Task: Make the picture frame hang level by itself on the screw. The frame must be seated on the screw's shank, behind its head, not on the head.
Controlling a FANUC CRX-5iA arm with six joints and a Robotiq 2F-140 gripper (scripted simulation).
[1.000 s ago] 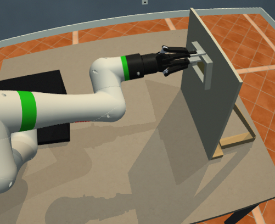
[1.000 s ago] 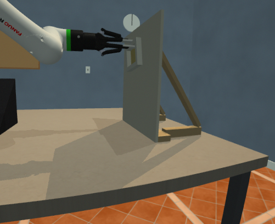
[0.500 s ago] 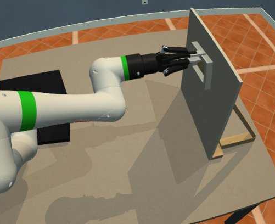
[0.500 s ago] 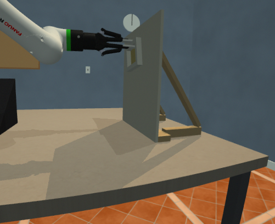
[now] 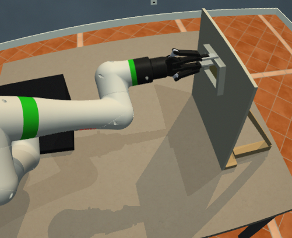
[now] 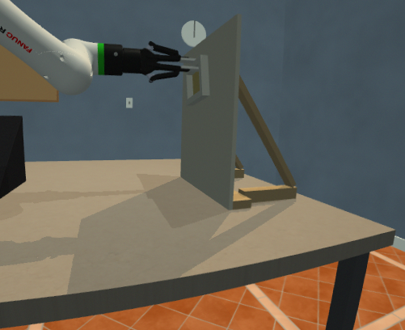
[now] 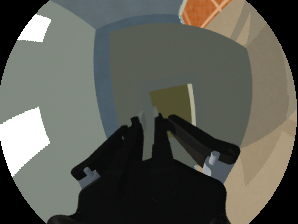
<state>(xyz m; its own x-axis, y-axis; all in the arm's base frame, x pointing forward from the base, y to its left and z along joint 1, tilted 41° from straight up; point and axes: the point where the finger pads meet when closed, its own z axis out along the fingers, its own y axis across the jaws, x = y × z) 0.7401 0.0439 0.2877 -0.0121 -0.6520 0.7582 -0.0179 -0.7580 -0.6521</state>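
Right now my hand is 40 mm short of the pale grey picture frame, 10 mm to the right of it and 50 mm above it. From my hand the other things lie so: grey wall board 50 mm ahead, 10 mm to the right, 170 mm below.
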